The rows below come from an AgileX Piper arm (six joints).
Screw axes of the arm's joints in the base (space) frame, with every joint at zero. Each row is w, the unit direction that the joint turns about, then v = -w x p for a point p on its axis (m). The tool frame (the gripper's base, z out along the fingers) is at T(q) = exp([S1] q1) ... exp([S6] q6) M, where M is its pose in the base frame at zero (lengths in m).
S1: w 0 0 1 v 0 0 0
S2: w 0 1 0 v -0.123 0 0
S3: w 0 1 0 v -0.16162 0 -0.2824
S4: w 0.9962 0 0.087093 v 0 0.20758 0
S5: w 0 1 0 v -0.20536 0 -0.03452
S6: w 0.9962 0 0.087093 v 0 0.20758 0
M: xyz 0.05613 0 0.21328 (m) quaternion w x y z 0.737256 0 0.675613 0
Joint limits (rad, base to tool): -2.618..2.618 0..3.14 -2.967..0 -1.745..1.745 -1.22..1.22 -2.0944..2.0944
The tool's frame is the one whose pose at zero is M.
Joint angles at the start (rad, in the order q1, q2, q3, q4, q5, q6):
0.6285 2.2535 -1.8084 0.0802 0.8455 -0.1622
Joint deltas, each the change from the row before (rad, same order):
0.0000 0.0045 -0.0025 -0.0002 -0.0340 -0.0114
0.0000 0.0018 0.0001 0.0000 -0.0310 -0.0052
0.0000 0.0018 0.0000 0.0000 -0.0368 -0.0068
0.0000 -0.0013 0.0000 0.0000 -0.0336 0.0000
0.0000 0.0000 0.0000 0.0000 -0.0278 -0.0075
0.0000 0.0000 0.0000 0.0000 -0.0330 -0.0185
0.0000 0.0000 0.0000 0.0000 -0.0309 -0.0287
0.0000 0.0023 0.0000 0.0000 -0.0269 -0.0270
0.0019 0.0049 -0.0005 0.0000 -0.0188 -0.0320
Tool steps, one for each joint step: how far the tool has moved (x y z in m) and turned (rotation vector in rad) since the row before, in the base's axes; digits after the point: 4 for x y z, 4 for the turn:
0.0029 0.0019 -0.0003 0.0148 -0.0295 0.0081
0.0022 0.0014 0.0002 0.0148 -0.0254 0.0024
0.0026 0.0017 0.0006 0.0175 -0.0309 0.0034
0.0023 0.0014 0.0020 0.0197 -0.0287 -0.0025
0.0019 0.0012 0.0012 0.0129 -0.0254 0.0044
0.0022 0.0014 0.0015 0.0114 -0.0335 0.0133
0.0020 0.0012 0.0015 0.0056 -0.0357 0.0217
0.0018 0.0011 0.0002 0.0021 -0.0303 0.0202
0.0009 0.0017 -0.0013 -0.0063 -0.0240 0.0265

